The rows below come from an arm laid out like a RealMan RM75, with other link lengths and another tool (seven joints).
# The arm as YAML. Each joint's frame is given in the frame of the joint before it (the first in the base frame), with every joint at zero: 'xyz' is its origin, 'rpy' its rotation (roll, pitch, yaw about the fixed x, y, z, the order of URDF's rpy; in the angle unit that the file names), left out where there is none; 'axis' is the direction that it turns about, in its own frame. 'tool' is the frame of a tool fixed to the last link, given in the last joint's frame.
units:
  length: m
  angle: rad
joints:
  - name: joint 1
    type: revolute
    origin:
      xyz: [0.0, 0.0, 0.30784]
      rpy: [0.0, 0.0, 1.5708]
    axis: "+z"
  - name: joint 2
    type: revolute
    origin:
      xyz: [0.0, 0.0, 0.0]
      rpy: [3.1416, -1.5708, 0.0]
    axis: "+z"
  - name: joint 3
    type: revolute
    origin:
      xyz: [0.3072, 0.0, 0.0]
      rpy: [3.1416, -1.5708, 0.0]
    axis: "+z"
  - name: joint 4
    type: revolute
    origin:
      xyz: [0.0, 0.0, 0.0]
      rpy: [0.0, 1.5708, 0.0]
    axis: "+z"
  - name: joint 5
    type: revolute
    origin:
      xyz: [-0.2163, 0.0, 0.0]
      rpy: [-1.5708, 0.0, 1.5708]
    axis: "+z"
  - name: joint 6
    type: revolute
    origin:
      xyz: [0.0, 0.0, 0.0]
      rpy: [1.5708, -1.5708, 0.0]
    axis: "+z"
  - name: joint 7
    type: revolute
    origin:
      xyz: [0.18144, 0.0, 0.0]
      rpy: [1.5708, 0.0, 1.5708]
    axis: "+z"
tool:
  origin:
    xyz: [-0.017, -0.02, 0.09]
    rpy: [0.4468, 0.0, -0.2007]
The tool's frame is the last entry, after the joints.
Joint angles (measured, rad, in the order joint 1, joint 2, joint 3, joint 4, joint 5, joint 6, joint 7), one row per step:
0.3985, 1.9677, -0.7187, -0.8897, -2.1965, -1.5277, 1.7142
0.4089, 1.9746, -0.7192, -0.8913, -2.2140, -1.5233, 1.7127
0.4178, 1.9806, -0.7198, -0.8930, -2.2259, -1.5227, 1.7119
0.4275, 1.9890, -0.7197, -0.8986, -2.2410, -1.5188, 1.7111
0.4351, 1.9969, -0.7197, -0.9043, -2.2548, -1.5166, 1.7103
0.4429, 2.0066, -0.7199, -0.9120, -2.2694, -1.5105, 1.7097
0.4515, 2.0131, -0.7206, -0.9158, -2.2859, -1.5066, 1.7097
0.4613, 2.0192, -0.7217, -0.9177, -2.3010, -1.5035, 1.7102
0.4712, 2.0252, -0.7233, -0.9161, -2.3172, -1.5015, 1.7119
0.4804, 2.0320, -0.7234, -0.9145, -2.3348, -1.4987, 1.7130
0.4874, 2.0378, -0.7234, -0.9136, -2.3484, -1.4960, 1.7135
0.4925, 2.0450, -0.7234, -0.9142, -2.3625, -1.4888, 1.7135
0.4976, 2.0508, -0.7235, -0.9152, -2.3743, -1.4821, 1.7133
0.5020, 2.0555, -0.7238, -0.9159, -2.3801, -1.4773, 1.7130
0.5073, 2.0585, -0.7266, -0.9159, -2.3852, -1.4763, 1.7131
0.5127, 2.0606, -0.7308, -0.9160, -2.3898, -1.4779, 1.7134
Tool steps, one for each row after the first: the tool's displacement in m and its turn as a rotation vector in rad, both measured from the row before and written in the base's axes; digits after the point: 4 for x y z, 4 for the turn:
-0.0018, 0.0019, -0.0041, -0.0080, -0.0113, 0.0068
-0.0028, 0.0014, -0.0036, -0.0078, -0.0058, 0.0073
-0.0028, 0.0024, -0.0036, -0.0049, -0.0098, 0.0086
-0.0024, 0.0015, -0.0034, -0.0054, -0.0086, 0.0074
-0.0024, 0.0023, -0.0034, -0.0021, -0.0106, 0.0077
-0.0015, 0.0016, -0.0032, -0.0061, -0.0119, 0.0058
-0.0022, 0.0017, -0.0034, -0.0072, -0.0097, 0.0062
-0.0018, 0.0007, -0.0045, -0.0110, -0.0082, 0.0034
-0.0012, 0.0005, -0.0045, -0.0101, -0.0088, 0.0022
-0.0010, 0.0004, -0.0036, -0.0073, -0.0069, 0.0021
-0.0001, 0.0007, -0.0034, -0.0033, -0.0091, 0.0010
-0.0003, 0.0011, -0.0026, -0.0018, -0.0086, 0.0022
-0.0014, 0.0013, -0.0020, -0.0005, -0.0036, 0.0033
-0.0020, 0.0007, -0.0022, -0.0051, -0.0033, 0.0052
-0.0023, 0.0003, -0.0022, -0.0077, -0.0032, 0.0062

